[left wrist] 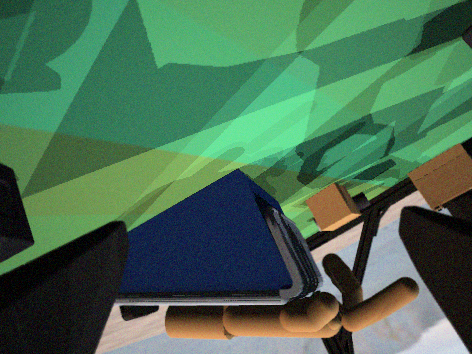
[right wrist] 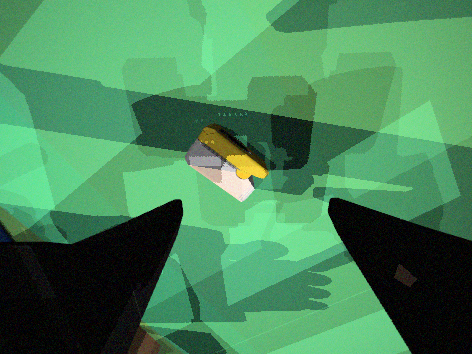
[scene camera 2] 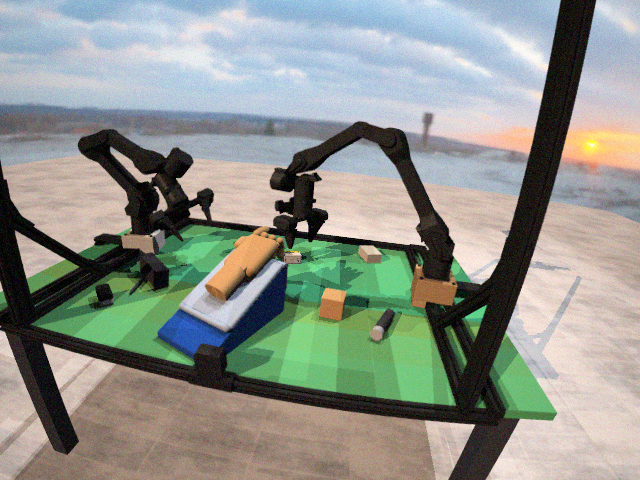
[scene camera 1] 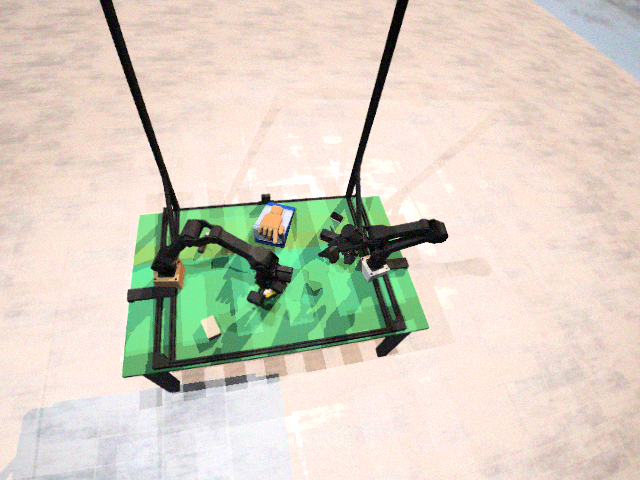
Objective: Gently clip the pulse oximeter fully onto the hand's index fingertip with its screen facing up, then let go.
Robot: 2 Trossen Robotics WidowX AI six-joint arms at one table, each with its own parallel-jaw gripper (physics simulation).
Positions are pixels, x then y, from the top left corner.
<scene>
left gripper: open, holds nothing
a tan cube (left wrist: 332,207): on the table
</scene>
